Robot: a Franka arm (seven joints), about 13 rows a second.
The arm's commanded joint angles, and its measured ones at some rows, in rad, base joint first. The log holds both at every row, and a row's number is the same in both.
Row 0, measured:
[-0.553, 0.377, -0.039, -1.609, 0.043, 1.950, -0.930]
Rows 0 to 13, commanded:
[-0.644, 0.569, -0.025, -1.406, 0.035, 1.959, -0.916]
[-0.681, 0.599, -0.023, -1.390, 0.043, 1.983, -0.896]
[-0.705, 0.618, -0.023, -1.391, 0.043, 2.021, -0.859]
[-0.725, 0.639, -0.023, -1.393, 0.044, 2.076, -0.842]
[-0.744, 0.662, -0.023, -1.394, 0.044, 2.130, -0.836]
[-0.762, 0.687, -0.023, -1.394, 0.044, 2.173, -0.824]
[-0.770, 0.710, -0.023, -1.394, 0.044, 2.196, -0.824]
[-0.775, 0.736, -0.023, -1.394, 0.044, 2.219, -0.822]
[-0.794, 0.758, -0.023, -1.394, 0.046, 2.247, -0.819]
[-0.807, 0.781, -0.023, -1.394, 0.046, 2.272, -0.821]
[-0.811, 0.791, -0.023, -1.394, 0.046, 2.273, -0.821]
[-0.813, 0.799, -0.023, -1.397, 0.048, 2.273, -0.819]
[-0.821, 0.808, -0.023, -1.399, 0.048, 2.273, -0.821]
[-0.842, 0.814, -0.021, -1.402, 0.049, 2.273, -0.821]
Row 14, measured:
[-0.806, 0.793, -0.038, -1.429, 0.046, 2.279, -0.830]
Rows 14 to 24, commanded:
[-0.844, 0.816, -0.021, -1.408, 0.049, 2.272, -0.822]
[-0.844, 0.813, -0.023, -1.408, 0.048, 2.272, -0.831]
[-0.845, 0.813, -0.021, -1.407, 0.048, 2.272, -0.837]
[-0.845, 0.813, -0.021, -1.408, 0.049, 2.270, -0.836]
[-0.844, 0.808, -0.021, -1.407, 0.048, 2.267, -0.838]
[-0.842, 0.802, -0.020, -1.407, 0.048, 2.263, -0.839]
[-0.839, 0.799, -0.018, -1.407, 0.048, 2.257, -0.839]
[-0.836, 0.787, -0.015, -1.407, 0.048, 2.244, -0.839]
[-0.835, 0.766, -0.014, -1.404, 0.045, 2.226, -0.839]
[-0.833, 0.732, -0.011, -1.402, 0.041, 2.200, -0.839]
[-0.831, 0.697, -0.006, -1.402, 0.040, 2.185, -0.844]
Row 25, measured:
[-0.825, 0.774, -0.021, -1.401, 0.046, 2.244, -0.832]
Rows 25 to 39, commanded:
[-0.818, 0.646, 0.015, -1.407, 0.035, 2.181, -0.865]
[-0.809, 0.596, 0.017, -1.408, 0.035, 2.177, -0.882]
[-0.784, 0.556, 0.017, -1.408, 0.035, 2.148, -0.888]
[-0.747, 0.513, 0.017, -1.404, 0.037, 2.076, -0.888]
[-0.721, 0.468, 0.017, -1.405, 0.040, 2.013, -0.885]
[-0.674, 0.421, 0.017, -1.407, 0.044, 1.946, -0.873]
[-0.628, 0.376, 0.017, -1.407, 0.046, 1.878, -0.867]
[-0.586, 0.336, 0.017, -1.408, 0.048, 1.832, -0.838]
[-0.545, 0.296, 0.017, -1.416, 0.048, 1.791, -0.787]
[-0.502, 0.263, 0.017, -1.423, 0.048, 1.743, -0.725]
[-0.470, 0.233, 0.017, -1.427, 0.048, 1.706, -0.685]
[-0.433, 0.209, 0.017, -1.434, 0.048, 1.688, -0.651]
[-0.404, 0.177, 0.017, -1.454, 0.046, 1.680, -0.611]
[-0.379, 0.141, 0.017, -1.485, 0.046, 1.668, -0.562]
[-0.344, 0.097, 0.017, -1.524, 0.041, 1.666, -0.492]
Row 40, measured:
[-0.390, 0.192, 0.029, -1.423, 0.045, 1.670, -0.580]
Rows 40 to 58, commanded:
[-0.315, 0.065, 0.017, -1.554, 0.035, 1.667, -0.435]
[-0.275, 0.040, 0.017, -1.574, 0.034, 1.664, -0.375]
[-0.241, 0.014, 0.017, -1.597, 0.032, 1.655, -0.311]
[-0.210, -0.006, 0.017, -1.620, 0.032, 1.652, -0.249]
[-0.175, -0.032, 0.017, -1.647, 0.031, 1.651, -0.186]
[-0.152, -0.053, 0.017, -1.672, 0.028, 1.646, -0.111]
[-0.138, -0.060, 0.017, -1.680, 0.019, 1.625, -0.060]
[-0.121, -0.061, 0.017, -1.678, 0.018, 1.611, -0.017]
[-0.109, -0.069, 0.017, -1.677, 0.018, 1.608, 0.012]
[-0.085, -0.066, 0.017, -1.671, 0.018, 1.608, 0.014]
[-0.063, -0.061, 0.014, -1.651, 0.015, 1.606, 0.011]
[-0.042, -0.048, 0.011, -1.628, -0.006, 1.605, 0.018]
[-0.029, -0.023, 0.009, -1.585, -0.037, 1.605, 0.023]
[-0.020, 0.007, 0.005, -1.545, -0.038, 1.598, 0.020]
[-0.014, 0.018, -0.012, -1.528, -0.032, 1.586, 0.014]
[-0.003, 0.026, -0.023, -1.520, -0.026, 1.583, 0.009]
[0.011, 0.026, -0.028, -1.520, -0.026, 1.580, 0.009]
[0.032, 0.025, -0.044, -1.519, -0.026, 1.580, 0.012]
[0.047, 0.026, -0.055, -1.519, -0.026, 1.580, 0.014]
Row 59, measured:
[-0.002, 0.007, -0.019, -1.559, -0.020, 1.612, 0.004]
